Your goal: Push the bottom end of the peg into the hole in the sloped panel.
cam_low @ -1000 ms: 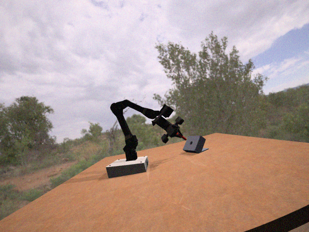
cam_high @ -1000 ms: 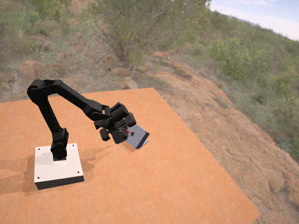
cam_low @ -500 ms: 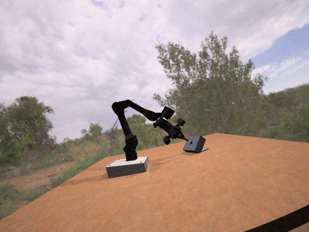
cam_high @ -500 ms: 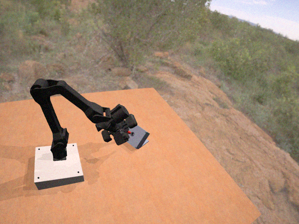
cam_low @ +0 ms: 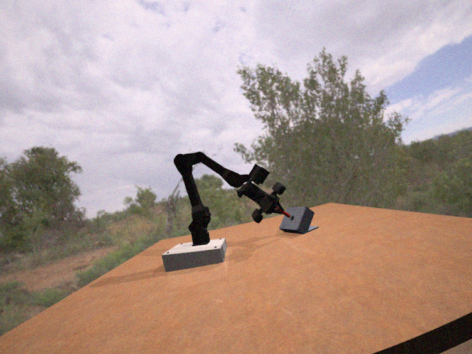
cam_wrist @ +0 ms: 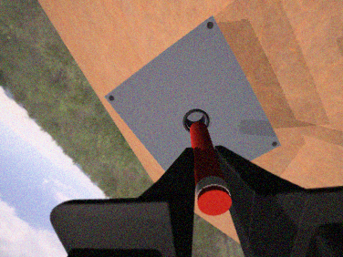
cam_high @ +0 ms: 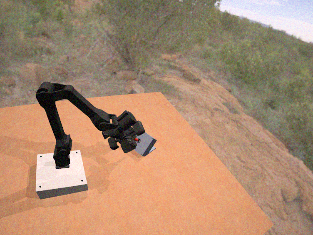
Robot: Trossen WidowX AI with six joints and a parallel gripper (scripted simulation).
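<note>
The grey sloped panel is 60 mm ahead of my gripper tip, 30 mm to the left of it and 60 mm below it. From my gripper tip the other things lie so: round red peg 10 mm behind, 10 mm to the right, 10 mm above.
</note>
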